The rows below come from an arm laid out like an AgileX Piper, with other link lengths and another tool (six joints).
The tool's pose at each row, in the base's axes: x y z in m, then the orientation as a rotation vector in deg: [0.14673, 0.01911, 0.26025, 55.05, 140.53, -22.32]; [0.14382, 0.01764, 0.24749, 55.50, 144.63, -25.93]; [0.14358, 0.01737, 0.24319, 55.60, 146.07, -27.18]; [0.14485, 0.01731, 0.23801, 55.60, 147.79, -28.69]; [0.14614, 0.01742, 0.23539, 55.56, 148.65, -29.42]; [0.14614, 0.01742, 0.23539, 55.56, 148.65, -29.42]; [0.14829, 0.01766, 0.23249, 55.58, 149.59, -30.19]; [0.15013, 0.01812, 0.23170, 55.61, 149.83, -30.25]
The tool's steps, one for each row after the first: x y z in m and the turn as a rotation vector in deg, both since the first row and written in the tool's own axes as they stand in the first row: [0.00773, -0.00195, 0.01048, 3.32, 3.28, -1.90]; [0.00999, -0.00193, 0.01416, 4.44, 4.43, -2.59]; [0.01185, -0.00063, 0.01899, 5.76, 5.77, -3.47]; [0.01246, 0.00057, 0.02158, 6.39, 6.44, -3.93]; [0.01246, 0.00057, 0.02158, 6.39, 6.44, -3.93]; [0.01273, 0.00250, 0.02463, 7.07, 7.19, -4.39]; [0.01222, 0.00417, 0.02571, 7.16, 7.41, -4.47]
